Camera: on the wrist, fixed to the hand. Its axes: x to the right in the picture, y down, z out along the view.
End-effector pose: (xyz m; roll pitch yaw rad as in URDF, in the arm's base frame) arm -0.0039 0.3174 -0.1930 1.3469 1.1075 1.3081
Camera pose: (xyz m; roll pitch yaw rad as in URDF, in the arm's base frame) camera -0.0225 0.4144 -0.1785 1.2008 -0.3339 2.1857
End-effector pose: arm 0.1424 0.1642 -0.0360 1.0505 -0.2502 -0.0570
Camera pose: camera 0.1548 0.2300 0.0380 -0.3074 -0.4386 1.6608
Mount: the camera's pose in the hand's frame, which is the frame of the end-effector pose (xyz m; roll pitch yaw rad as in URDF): 0.0267 0.0934 -0.0230 -0.0033 0.5898 1.5989
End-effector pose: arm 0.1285 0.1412 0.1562 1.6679 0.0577 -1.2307
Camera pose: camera 0.1523 0.1155 0.2497 0.0595 -1.0772 0.2821
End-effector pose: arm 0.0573 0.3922 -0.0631 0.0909 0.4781 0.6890
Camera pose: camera 0.0100 0.4765 -0.0882 0.5235 0.4269 2.5276
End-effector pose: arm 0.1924 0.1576 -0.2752 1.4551 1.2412 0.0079
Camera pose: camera 0.2860 0.1920 -0.2713 1.3322 -0.2717 0.7462
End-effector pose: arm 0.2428 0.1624 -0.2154 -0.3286 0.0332 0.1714
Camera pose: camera 0.2536 0.2465 -0.2682 0.0661 0.9162 1.8239
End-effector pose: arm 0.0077 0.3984 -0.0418 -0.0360 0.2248 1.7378
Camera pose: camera -0.0869 0.4029 -0.0734 0.2716 0.6014 -2.7875
